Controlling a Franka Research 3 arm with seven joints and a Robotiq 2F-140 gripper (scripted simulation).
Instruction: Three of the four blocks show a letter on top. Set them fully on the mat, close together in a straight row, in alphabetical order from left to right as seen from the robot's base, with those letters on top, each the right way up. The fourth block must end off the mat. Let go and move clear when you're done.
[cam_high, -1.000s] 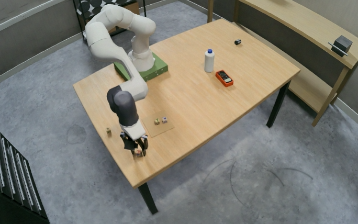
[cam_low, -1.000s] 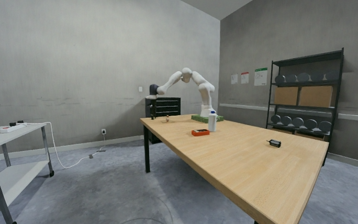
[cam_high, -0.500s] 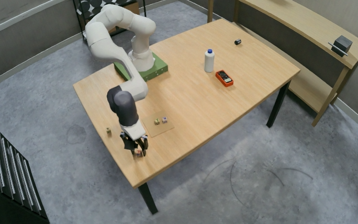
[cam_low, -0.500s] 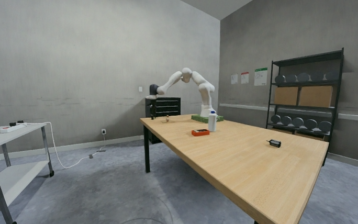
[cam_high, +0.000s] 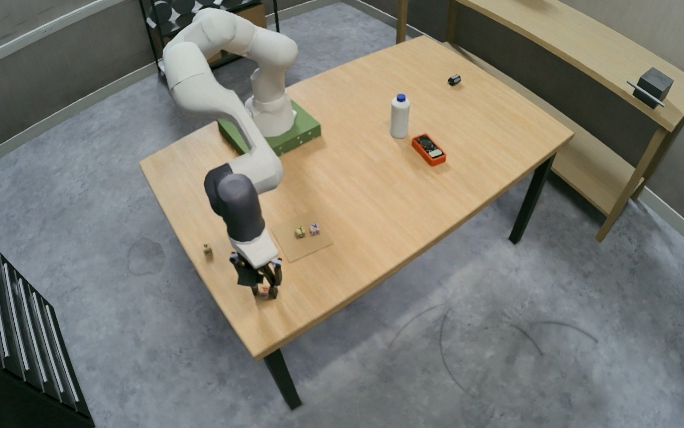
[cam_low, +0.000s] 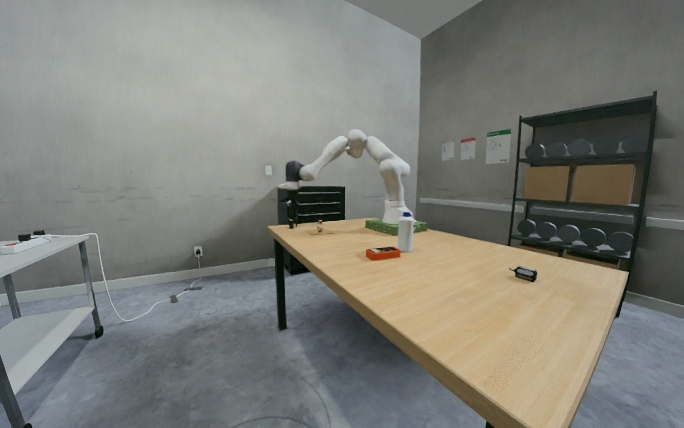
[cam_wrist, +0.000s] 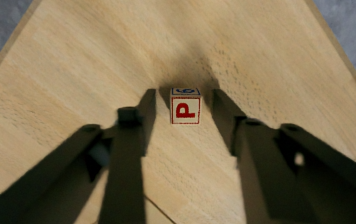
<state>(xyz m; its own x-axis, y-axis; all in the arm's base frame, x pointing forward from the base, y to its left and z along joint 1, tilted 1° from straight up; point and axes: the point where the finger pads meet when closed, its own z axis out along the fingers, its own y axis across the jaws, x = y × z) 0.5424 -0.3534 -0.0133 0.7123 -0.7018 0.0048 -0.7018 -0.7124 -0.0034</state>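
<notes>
The block is 110 mm behind my hand, 190 mm to the left of it and 20 mm below it. From my hand the other things lie so: white bottle: 280 mm behind, 710 mm to the left, 50 mm above; then tan mat: 100 mm behind, 190 mm to the left, 30 mm below; then orange meter: 140 mm behind, 730 mm to the left, 20 mm below.
</notes>
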